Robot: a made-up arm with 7 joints. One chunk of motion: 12 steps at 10 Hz.
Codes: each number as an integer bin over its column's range. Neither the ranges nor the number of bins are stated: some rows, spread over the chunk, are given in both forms.
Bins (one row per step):
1: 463 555 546 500 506 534
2: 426 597 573 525 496 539
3: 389 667 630 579 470 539
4: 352 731 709 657 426 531
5: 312 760 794 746 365 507
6: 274 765 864 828 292 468
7: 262 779 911 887 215 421
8: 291 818 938 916 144 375
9: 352 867 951 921 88 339
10: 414 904 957 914 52 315
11: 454 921 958 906 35 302
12: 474 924 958 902 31 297
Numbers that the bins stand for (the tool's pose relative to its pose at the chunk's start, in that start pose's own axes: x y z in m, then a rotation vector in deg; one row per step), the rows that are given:
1: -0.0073 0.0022 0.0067 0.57 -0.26 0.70
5: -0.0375 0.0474 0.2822 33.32 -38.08 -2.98
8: -0.0417 0.0601 0.4422 55.95 -97.37 -20.95
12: -0.0051 0.0835 0.4644 54.09 -127.68 -31.57
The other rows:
2: -0.0147 0.0115 0.0367 3.89 -2.94 1.38
3: -0.0221 0.0269 0.1000 11.08 -9.91 1.38
4: -0.0295 0.0410 0.1878 21.47 -21.72 0.29
6: -0.0451 0.0485 0.3600 44.23 -57.67 -8.29
7: -0.0475 0.0516 0.4122 52.09 -78.32 -14.69
9: -0.0295 0.0709 0.4567 56.62 -112.39 -25.85
10: -0.0171 0.0791 0.4633 55.68 -122.05 -29.12
11: -0.0091 0.0828 0.4644 54.62 -126.61 -30.89

